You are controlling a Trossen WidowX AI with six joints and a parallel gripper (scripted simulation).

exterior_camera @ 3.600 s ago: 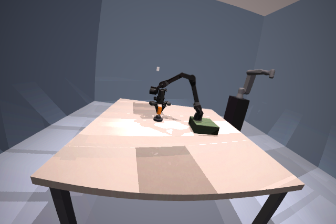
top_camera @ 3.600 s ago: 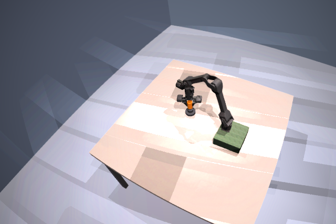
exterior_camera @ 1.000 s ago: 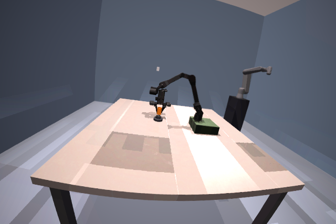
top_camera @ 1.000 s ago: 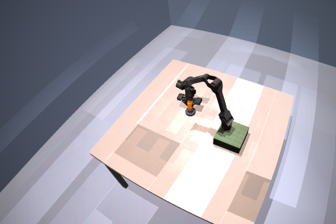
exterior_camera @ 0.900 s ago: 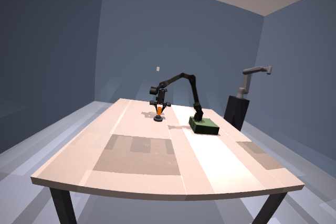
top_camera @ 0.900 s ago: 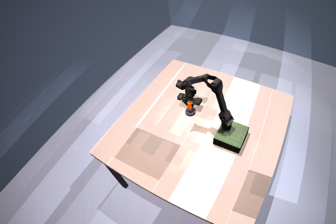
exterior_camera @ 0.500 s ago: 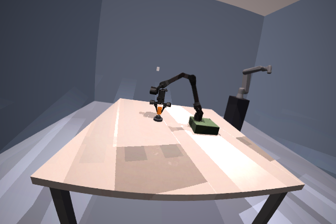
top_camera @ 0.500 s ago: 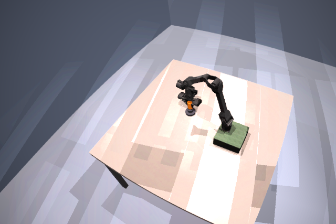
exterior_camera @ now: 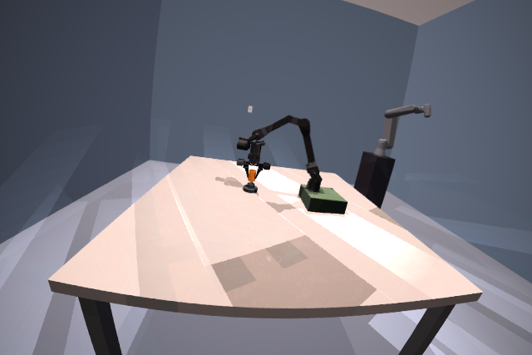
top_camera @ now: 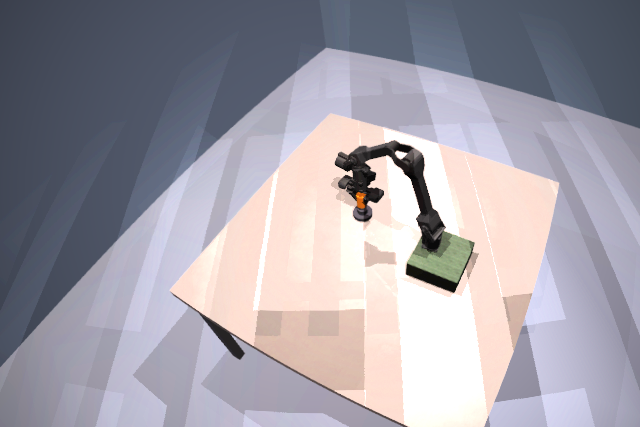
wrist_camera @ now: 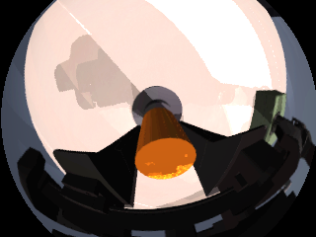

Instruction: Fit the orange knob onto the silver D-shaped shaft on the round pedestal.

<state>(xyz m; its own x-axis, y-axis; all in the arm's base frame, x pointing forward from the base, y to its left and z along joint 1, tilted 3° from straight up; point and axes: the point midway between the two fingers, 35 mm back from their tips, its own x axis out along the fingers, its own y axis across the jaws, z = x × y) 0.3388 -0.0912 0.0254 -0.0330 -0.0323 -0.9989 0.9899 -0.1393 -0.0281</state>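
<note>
Now: the round pedestal 40 mm below my gripper tip. Round my gripper tip: orange knob (30 mm above).
</note>
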